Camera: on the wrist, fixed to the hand. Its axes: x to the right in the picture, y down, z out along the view.
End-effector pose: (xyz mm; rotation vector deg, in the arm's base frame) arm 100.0 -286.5 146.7 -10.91 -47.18 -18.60
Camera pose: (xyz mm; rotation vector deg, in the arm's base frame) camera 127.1 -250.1 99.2 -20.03 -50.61 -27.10
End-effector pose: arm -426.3 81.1 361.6 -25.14 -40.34 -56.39
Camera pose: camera -382.8 94.2 314.2 -35.69 -40.67 -64.07
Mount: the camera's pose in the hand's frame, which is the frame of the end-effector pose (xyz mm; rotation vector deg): -25.8 45.5 -39.7 -10.82 -4.72 -4.59
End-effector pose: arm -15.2 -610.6 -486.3 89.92 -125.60 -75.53
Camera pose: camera -13.3 -608.6 -420.7 90.08 -114.53 -91.02
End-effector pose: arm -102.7 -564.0 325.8 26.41 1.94 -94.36
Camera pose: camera -46.6 -534.4 308.7 14.34 8.42 -98.61
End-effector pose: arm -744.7 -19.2 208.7 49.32 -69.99 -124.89
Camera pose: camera -693.3 -45.7 239.8 43.55 -58.08 -135.85
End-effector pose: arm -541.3 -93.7 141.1 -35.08 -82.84 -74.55
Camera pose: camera -479.0 -111.0 129.8 -42.75 -82.29 -86.08
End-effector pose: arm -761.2 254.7 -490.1 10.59 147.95 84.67
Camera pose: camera -742.6 239.3 -429.0 6.56 134.15 93.77
